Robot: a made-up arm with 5 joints. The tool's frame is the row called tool.
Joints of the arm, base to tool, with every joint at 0 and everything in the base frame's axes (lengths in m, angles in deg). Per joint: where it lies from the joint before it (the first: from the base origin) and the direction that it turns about. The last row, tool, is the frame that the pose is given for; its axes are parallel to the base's.
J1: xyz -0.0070 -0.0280 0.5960 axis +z
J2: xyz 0.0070 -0.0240 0.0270 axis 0 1 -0.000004
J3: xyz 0.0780 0.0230 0.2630 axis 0 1 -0.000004
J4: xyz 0.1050 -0.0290 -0.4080 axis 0 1 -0.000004
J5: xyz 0.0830 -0.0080 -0.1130 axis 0 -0.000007 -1
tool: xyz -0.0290 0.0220 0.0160
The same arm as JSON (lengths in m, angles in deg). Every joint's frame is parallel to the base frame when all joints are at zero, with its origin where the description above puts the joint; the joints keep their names.
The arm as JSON. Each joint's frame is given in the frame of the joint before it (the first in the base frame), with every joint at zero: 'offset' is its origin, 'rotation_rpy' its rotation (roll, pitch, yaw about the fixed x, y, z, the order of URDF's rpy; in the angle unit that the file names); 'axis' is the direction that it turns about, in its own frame. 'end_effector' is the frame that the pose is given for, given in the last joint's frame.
{"length_unit": "m", "angle_unit": "deg", "chain": [
  {"id": "J1", "offset": [-0.007, -0.028, 0.596], "rotation_rpy": [0.0, 0.0, 0.0], "axis": [0.0, 0.0, 1.0]},
  {"id": "J2", "offset": [0.007, -0.024, 0.027], "rotation_rpy": [0.0, 0.0, 0.0], "axis": [0.0, 1.0, 0.0]},
  {"id": "J3", "offset": [0.078, 0.023, 0.263], "rotation_rpy": [0.0, 0.0, 0.0], "axis": [0.0, 1.0, 0.0]},
  {"id": "J4", "offset": [0.105, -0.029, -0.408], "rotation_rpy": [0.0, 0.0, 0.0], "axis": [0.0, 1.0, 0.0]},
  {"id": "J5", "offset": [0.083, -0.008, -0.113], "rotation_rpy": [0.0, 0.0, 0.0], "axis": [0.0, 0.0, -1.0]}
], "end_effector": {"offset": [-0.029, 0.022, 0.016], "rotation_rpy": [0.0, 0.0, 0.0]}}

